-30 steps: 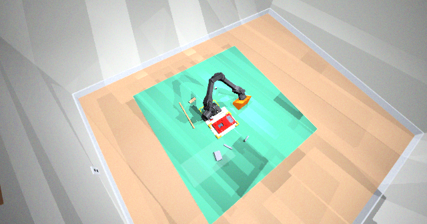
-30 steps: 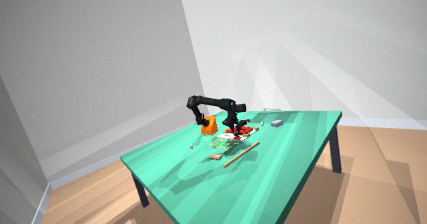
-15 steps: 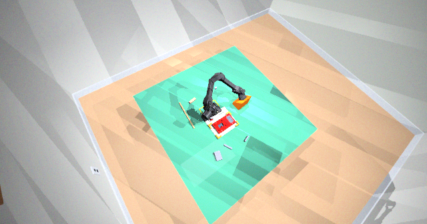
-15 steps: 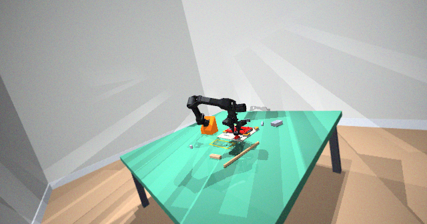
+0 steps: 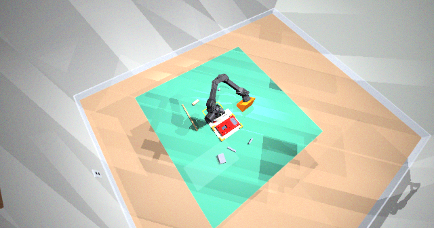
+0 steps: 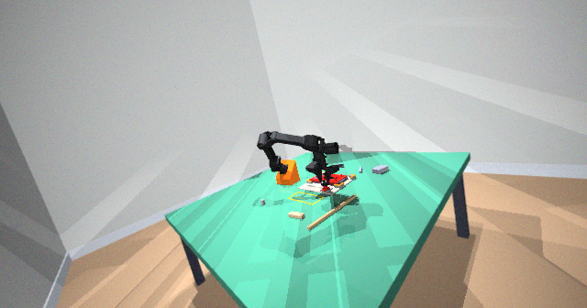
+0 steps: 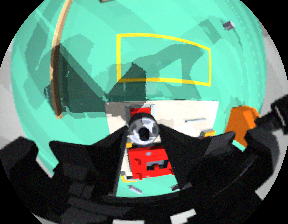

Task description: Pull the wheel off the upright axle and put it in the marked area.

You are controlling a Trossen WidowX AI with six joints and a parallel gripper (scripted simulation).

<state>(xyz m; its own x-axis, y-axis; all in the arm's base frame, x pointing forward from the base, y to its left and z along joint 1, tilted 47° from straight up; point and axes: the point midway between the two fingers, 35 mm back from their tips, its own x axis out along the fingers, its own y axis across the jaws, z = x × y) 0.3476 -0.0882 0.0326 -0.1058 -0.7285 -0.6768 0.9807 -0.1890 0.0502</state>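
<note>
My gripper tip is now right at the grey wheel. The rest, counted from my gripper tip: wooden block 26 cm to the right, 3 cm below; upright axle 1 cm below; long wooden stick 14 cm ahead, 18 cm to the right, 4 cm below.
</note>
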